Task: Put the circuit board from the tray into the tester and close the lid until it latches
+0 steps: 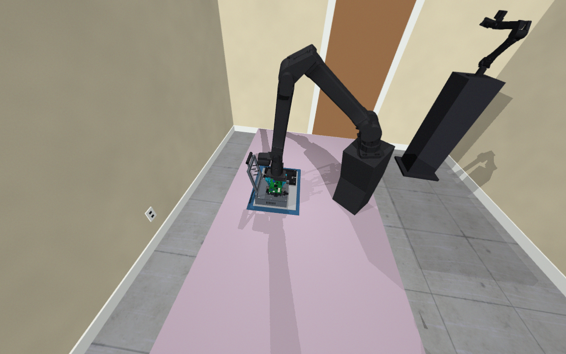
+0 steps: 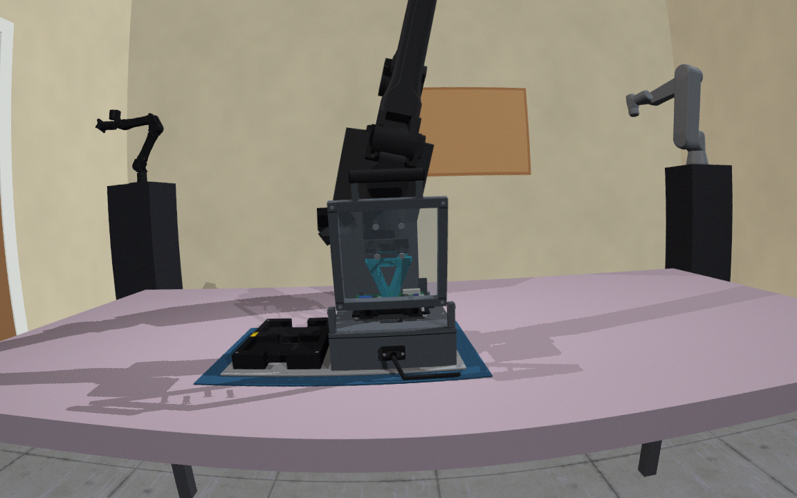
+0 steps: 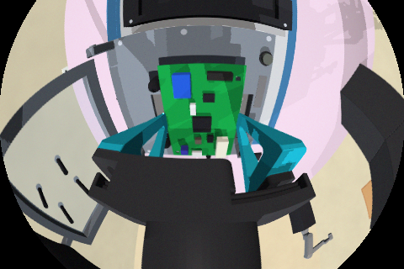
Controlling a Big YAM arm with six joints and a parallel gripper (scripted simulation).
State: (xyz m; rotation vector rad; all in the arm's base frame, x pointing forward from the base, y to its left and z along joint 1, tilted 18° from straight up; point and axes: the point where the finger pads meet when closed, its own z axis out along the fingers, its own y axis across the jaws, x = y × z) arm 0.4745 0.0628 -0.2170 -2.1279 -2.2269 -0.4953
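Now: the green circuit board right at my hand. Also, from my hand: pin plate (10 mm to the left, 20 mm below); lid (120 mm ahead, 10 mm to the left, 90 mm above).
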